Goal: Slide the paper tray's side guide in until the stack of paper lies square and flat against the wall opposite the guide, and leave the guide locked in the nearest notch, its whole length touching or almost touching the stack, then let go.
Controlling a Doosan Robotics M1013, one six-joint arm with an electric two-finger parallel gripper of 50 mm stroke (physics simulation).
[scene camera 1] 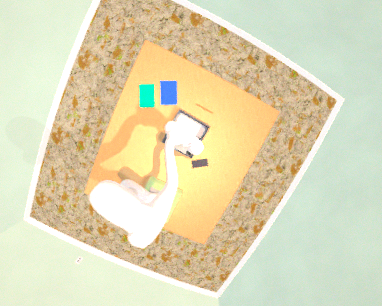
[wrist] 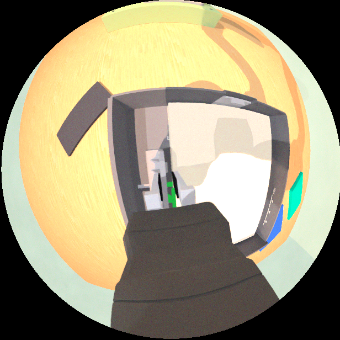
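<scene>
The dark grey paper tray (scene camera 1: 207,130) (wrist: 118,150) lies on the table. The white paper stack (wrist: 220,122) lies flat in it, its far edge along the right wall in the wrist view, touching or nearly touching it. The side guide (wrist: 167,146) stands along the stack's left edge, close to it; any gap is too small to tell. My gripper (wrist: 166,180) is shut on the guide's green-marked grip (wrist: 171,196), left of the stack. The gripper's body hides the near part of the guide and stack. In the scene view the arm hides the fingers; the notch engagement cannot be seen.
A dark flat block (scene camera 1: 200,163) (wrist: 83,118) lies beside the tray. A blue rectangle (scene camera 1: 169,93) (wrist: 275,231) and a teal one (scene camera 1: 147,96) (wrist: 295,196) lie beyond it. A thin brown strip (scene camera 1: 204,108) lies near the tray. A pale green piece (scene camera 1: 157,184) (wrist: 160,18) is near the arm's base.
</scene>
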